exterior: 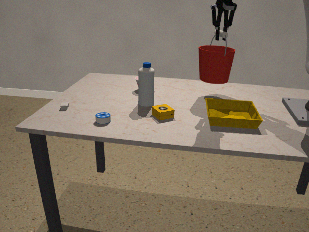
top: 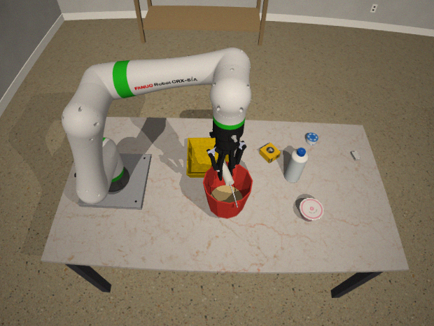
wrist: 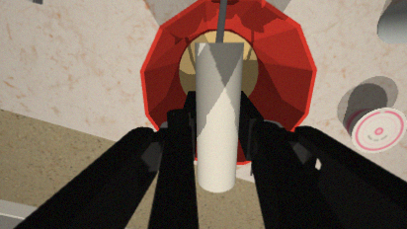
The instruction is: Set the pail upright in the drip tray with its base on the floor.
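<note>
Now: hand 100 mm above the red pail and 10 mm short of it. Also, from my hand: white bottle (340 mm ahead, 240 mm below, 220 mm to the left); then drip tray (320 mm below, 290 mm to the left, 70 mm behind); then pink-rimmed round dish (390 mm ahead, 290 mm below, 10 mm to the left).
</note>
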